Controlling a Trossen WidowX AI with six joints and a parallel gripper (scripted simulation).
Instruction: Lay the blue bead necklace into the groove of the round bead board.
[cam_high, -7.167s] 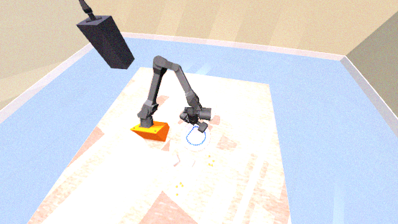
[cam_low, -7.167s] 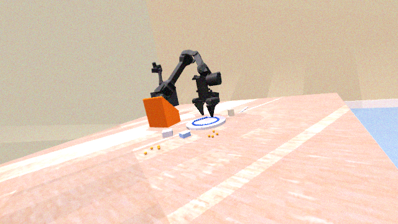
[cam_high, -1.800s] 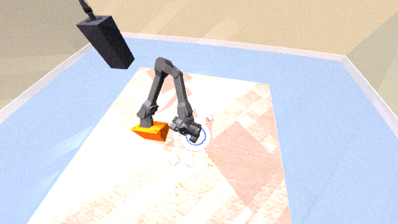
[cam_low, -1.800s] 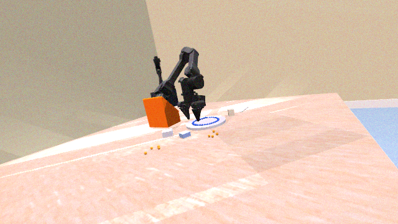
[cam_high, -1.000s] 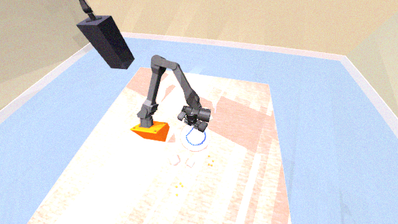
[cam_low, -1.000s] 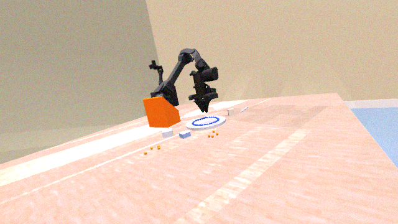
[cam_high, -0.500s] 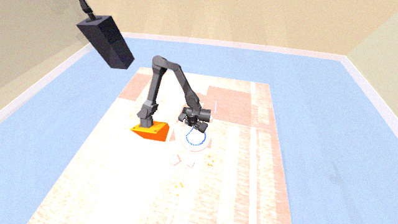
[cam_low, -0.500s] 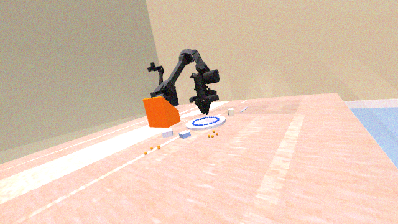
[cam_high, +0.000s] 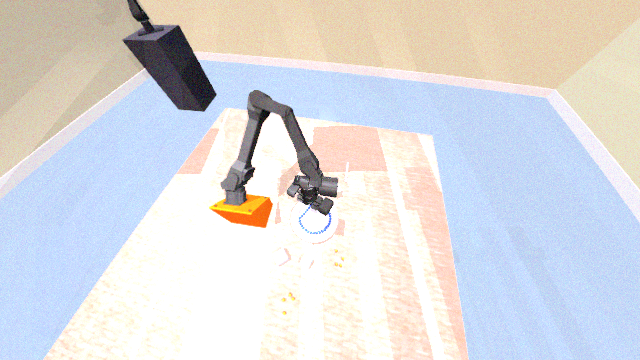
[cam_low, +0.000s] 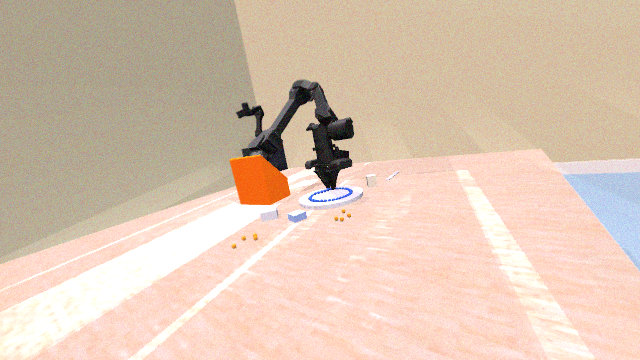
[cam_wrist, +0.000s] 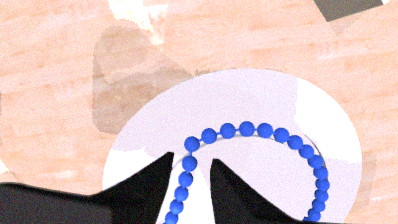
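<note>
Now: the round white bead board 5 cm to the right of my gripper tip, 2 cm ahead of it and 1 cm below it. From my gripper tip the other things lie so: white block (22 cm to the right, 8 cm behind); then light blue cube (22 cm to the right, 2 cm ahead, 1 cm below); then beige cube (11 cm ahead, 9 cm to the left).
</note>
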